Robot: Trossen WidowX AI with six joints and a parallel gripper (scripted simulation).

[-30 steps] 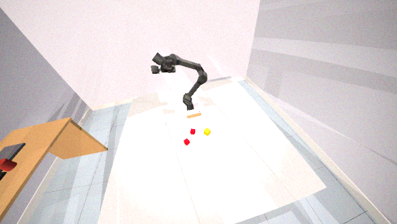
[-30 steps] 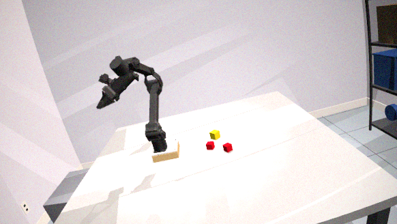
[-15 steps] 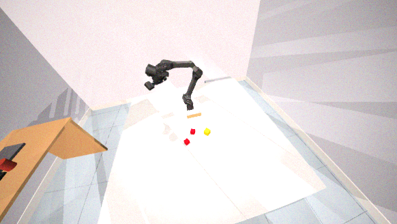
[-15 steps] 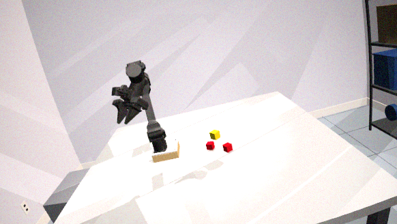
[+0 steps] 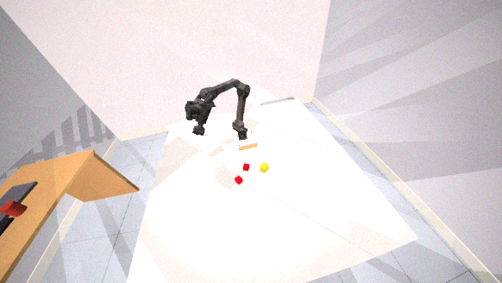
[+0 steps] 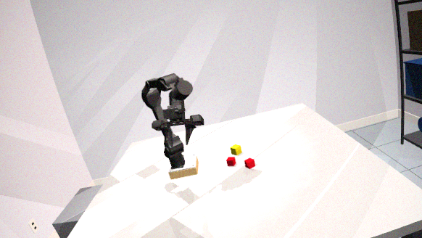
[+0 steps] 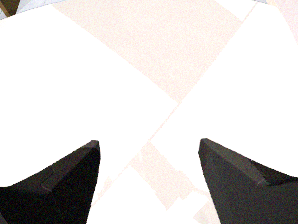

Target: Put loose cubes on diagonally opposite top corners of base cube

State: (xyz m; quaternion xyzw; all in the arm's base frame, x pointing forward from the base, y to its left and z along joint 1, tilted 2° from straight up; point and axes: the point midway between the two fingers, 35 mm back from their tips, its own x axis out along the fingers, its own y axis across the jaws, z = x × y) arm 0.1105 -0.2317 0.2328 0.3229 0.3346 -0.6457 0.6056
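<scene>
The red cube is 25 cm to the left of my gripper tip, 23 cm below it and 14 cm ahead of it. From my gripper tip the other things lie so: yellow cube: 37 cm to the left, 22 cm below, 17 cm ahead.
</scene>
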